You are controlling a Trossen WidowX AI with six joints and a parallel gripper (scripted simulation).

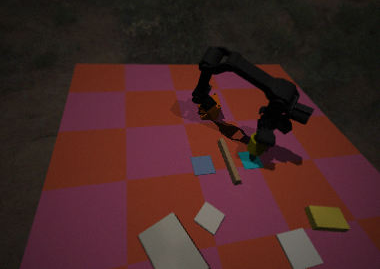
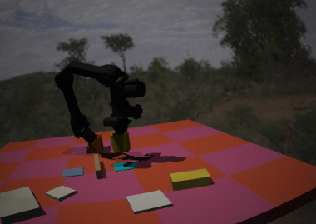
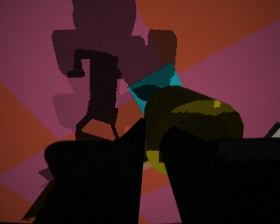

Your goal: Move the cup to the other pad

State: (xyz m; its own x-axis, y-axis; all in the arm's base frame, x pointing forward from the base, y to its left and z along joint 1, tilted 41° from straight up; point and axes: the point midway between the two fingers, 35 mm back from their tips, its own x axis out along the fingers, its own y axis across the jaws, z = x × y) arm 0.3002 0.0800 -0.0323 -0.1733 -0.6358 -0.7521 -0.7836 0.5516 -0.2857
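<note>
Right now the cyan pad is 2 cm ahead of my gripper tip, 2 cm to the right of it and 10 cm below it. Also, from my gripper tip: purple marble 3 cm ahead, 3 cm to the right, 2 cm below; yellow cup 2 cm ahead, 2 cm to the right; wooden bar 1 cm ahead, 12 cm to the right, 9 cm below.
</note>
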